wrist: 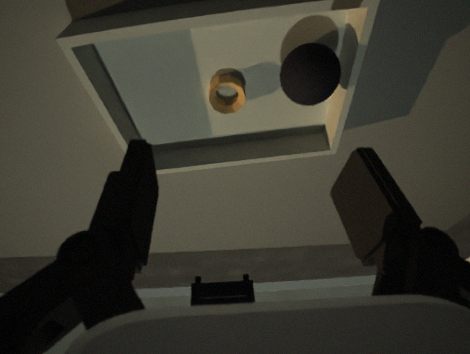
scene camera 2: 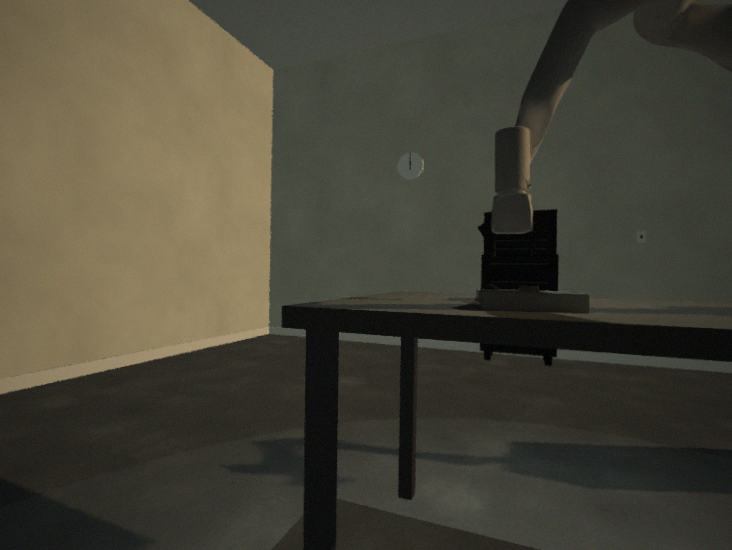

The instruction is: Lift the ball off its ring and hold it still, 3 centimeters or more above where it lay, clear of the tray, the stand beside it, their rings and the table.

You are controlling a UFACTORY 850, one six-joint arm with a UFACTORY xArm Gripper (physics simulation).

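A dark ball (wrist: 310, 74) is inside the pale tray (scene camera 2: 532, 301) (wrist: 250, 162), towards its right wall in the wrist view. It is apart from the orange ring (wrist: 227, 96), which stands empty near the tray's middle. Whether the ball touches the tray's floor is hard to tell. The ball does not show in the scene view. My gripper (wrist: 252, 167) is open and empty, with its fingers wide apart. In the wrist view the ball and the ring appear beyond the fingertips. In the scene view the gripper is above the tray, its fingers lost against a dark background. I cannot make out the stand.
The tray rests on the table (scene camera 2: 384, 316) (wrist: 240, 215), whose edge crosses the lower wrist view. A black cabinet (scene camera 2: 520, 275) (wrist: 222, 293) stands on the floor beyond the table. The tray's raised walls surround the ball and the ring.
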